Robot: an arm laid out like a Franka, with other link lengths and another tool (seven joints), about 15 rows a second.
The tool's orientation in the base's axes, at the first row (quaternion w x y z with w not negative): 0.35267 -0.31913 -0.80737 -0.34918
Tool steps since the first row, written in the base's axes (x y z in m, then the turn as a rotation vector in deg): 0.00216 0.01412 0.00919 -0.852 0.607 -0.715; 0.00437 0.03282 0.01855 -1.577 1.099 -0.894; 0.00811 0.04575 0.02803 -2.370 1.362 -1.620; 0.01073 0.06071 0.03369 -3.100 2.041 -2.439; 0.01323 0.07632 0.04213 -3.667 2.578 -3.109; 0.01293 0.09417 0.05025 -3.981 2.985 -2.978; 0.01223 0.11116 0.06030 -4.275 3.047 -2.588; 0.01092 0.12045 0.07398 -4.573 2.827 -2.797; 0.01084 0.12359 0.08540 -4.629 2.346 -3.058
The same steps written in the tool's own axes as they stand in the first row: 0.00990 0.01256 0.00573 0.063 -0.556 1.137; 0.02113 0.02774 0.01497 0.451 -0.897 1.867; 0.03008 0.04095 0.01906 0.381 -1.601 2.718; 0.03715 0.05312 0.02708 0.314 -2.060 3.922; 0.04667 0.06651 0.03425 0.238 -2.422 4.882; 0.05807 0.07889 0.04432 0.623 -2.392 5.246; 0.07099 0.09115 0.05286 1.110 -2.449 5.199; 0.08504 0.09992 0.05371 1.048 -2.869 5.235; 0.09498 0.10546 0.05042 0.743 -3.265 5.007
